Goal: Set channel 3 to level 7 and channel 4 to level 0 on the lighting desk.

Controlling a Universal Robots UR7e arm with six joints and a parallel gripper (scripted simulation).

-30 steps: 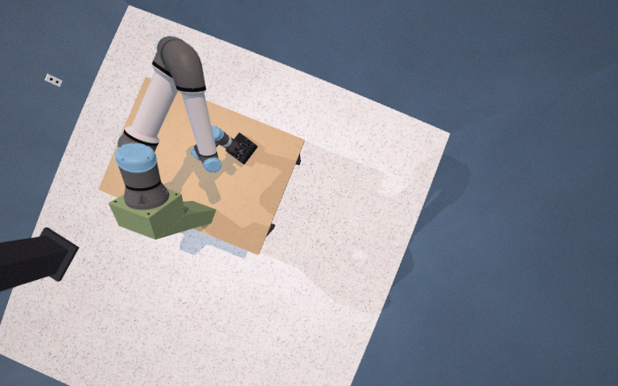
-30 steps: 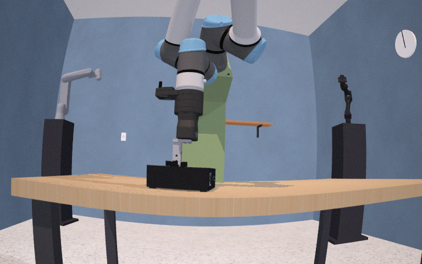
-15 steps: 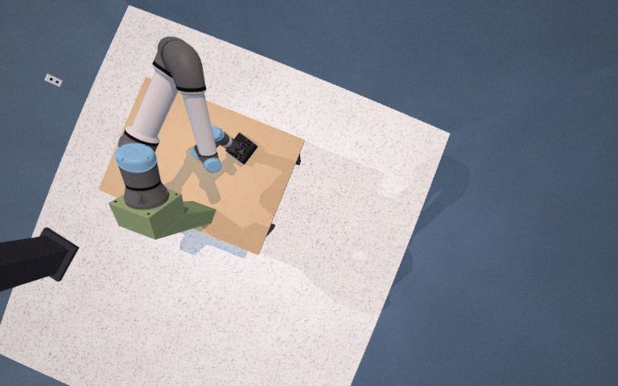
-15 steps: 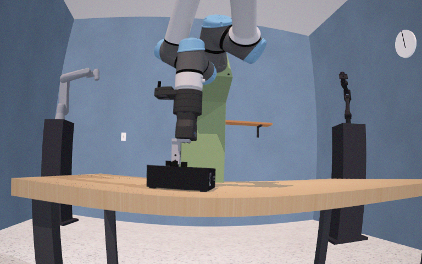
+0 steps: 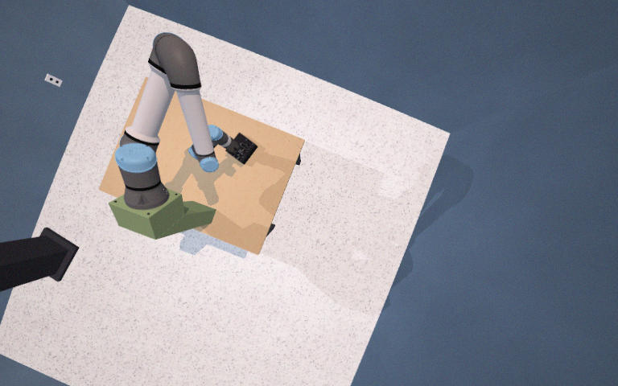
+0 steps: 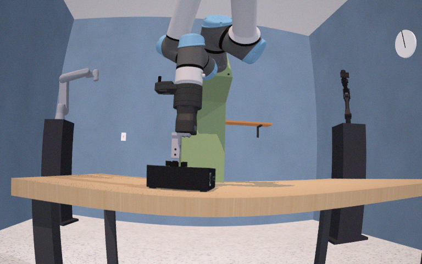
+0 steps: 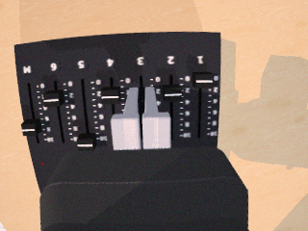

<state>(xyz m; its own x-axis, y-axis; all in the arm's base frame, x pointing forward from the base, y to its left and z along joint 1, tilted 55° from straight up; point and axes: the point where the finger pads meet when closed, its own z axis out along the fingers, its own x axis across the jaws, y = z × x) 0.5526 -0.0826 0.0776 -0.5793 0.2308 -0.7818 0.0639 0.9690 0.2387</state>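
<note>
Right now the channel 4 cap is 2 cm ahead of my hand, 1 cm to the right of it and 3 cm below it. Round my hand: channel 2 cap (2 cm behind, 3 cm below); channel 3 cap (2 cm to the left, 3 cm below); channel 1 cap (4 cm behind, 1 cm to the right, 3 cm below).
</note>
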